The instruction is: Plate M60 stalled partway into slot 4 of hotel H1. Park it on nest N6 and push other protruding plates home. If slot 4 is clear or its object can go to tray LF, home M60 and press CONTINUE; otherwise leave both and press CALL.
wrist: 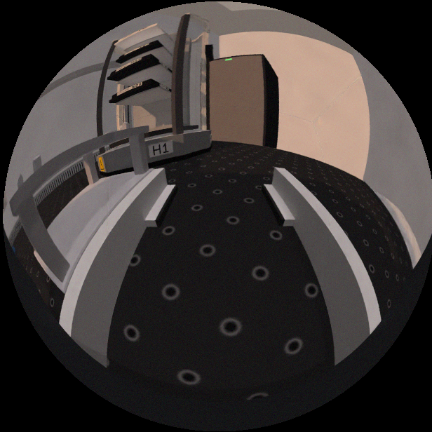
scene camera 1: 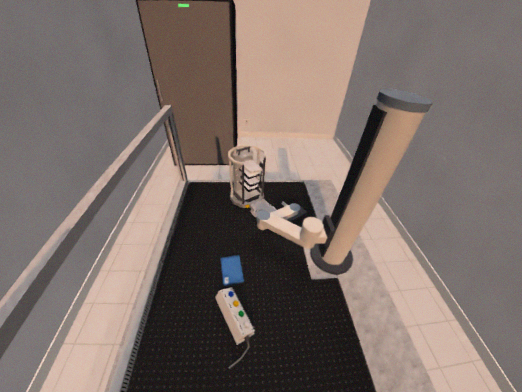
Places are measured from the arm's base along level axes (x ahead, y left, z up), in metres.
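Pixels of known places: gripper, fingertip midpoint: (scene camera 1: 277, 204); arm's base, origin of the base link: (scene camera 1: 330, 255).
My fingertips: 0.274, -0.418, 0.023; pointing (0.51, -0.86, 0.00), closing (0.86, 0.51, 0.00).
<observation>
For each thing: its top centre in the pictures, then the offset to it from my fingertips, as dx, dy, dz.
- Hotel H1, middle of its top: (scene camera 1: 247, 151) +0.215, -0.094, +0.378
- pale top plate, middle of its top: (scene camera 1: 251, 165) +0.192, -0.049, +0.298
- low grey nest, middle of its top: (scene camera 1: 264, 207) +0.107, +0.092, +0.060
- blue flat tray, middle of its top: (scene camera 1: 231, 269) +0.307, +0.499, +0.007
- button box, middle of its top: (scene camera 1: 233, 309) +0.288, +0.731, +0.074
Hotel H1 (scene camera 1: 233, 175) (wrist: 192, 142) stands at the far end of the mat. In the wrist view it holds several stacked plates with dark slotted supports; the lowest plate (wrist: 135, 91) has a front label too small to read. I cannot tell which plate is M60. A pale top plate (scene camera 1: 251, 167) (wrist: 145, 36) sticks out toward the front. A low grey nest (scene camera 1: 263, 206) (wrist: 95, 210) with a raised rail lies in front of H1; its name is not readable. My gripper (scene camera 1: 286, 204) (wrist: 219, 176) is shut with a gap between its fingers, empty, low over the mat beside the nest.
A blue flat tray (scene camera 1: 232, 270) with a small white label lies nearer the front. A button box (scene camera 1: 231, 317) with blue, yellow, green and pale buttons stands beyond it, its cable trailing. The arm's column (scene camera 1: 370, 185) stands at right. A railing (scene camera 1: 100, 182) runs along the left.
</observation>
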